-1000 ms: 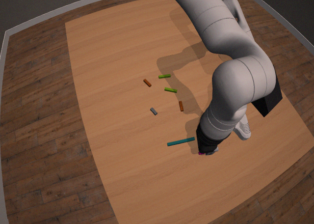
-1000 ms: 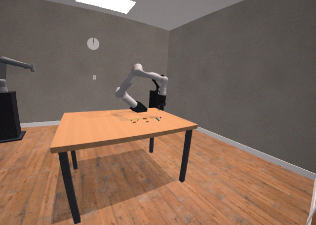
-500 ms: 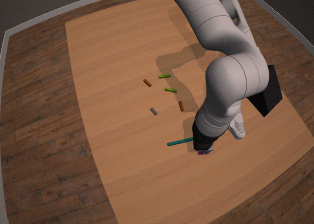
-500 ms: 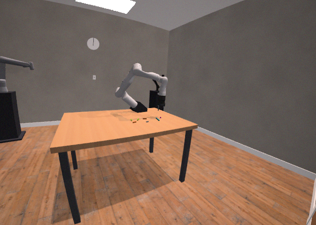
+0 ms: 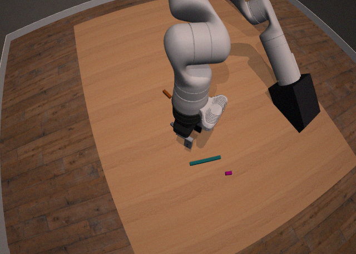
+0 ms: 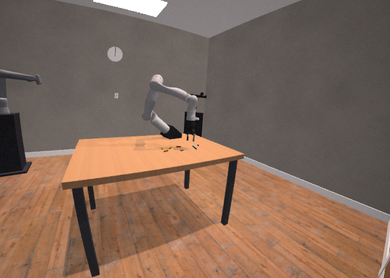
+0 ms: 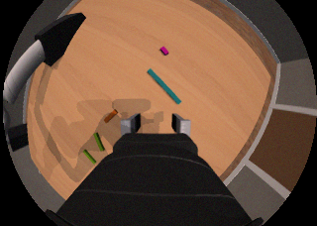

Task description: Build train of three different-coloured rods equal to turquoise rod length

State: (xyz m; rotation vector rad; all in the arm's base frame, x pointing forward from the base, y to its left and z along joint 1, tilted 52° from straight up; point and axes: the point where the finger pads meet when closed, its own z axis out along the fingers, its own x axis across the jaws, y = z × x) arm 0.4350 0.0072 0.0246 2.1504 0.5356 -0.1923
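Right now the grey rod is 90 mm to the right of my hand, 90 mm below it and 10 mm ahead of it. From my hand the other things lie so: turquoise rod 90 mm below, 60 mm to the left, 10 mm behind; then magenta rod 140 mm to the left, 90 mm below, 50 mm behind.
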